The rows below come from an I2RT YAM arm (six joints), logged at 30 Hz.
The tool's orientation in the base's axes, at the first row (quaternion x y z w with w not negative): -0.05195 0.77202 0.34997 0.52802
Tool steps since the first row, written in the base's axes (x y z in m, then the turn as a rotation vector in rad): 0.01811 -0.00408 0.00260 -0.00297 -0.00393 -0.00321; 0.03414 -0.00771 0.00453 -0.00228 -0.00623 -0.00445; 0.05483 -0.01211 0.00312 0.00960 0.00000 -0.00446; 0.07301 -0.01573 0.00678 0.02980 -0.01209 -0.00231; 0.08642 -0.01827 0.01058 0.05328 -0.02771 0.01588; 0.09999 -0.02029 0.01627 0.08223 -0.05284 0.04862; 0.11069 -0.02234 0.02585 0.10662 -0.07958 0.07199; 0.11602 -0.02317 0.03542 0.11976 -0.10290 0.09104; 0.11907 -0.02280 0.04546 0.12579 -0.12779 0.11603; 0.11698 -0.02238 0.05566 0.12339 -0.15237 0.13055; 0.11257 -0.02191 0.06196 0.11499 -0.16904 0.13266; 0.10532 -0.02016 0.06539 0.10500 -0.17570 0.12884
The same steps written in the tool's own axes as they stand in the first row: -0.01131 -0.00994 0.01116 0.00289 -0.00317 -0.00402; -0.02101 -0.01894 0.02111 0.00298 -0.00581 -0.00461; -0.03012 -0.03223 0.03488 -0.00040 -0.00648 0.00836; -0.04223 -0.04134 0.04617 -0.01455 -0.02359 0.01647; -0.05206 -0.04743 0.05435 -0.04483 -0.03703 0.02187; -0.06342 -0.05229 0.06260 -0.09263 -0.05299 0.02300; -0.07685 -0.05398 0.06782 -0.13093 -0.07266 0.02147; -0.08757 -0.05236 0.06959 -0.15964 -0.08681 0.01406; -0.09735 -0.04858 0.07020 -0.19076 -0.09604 -0.00099; -0.10500 -0.04237 0.06681 -0.20919 -0.10634 -0.02036; -0.10830 -0.03698 0.06241 -0.21214 -0.11403 -0.03724; -0.10755 -0.03074 0.05713 -0.20645 -0.11639 -0.04823
